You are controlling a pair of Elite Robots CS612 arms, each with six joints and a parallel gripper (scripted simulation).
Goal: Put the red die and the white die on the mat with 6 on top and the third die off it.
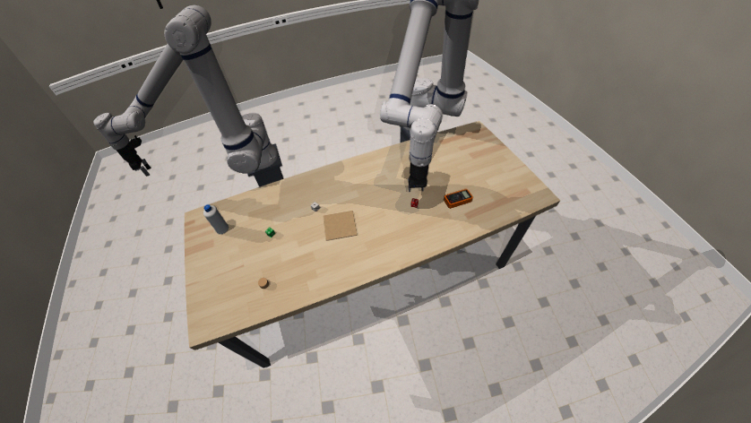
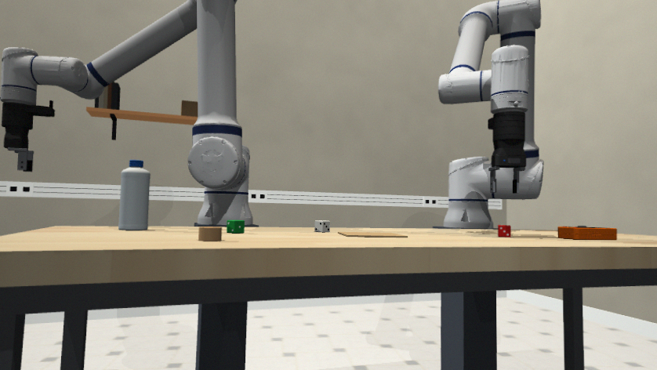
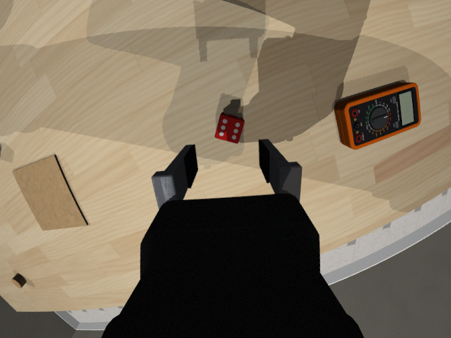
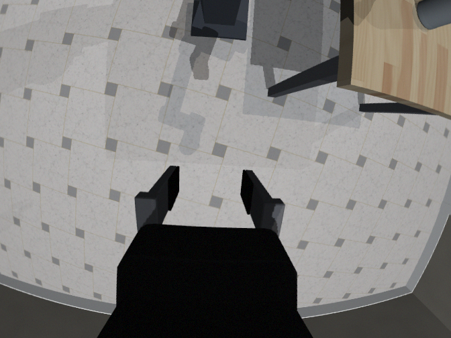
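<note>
Now: left hand 120 mm above the red die and 10 mm past it. Also, from my left hand: white die (450 mm to the right, 140 mm behind, 120 mm below); brown mat (360 mm to the right, 130 mm below); orange multimeter (220 mm to the left, 120 mm below, 40 mm ahead).
</note>
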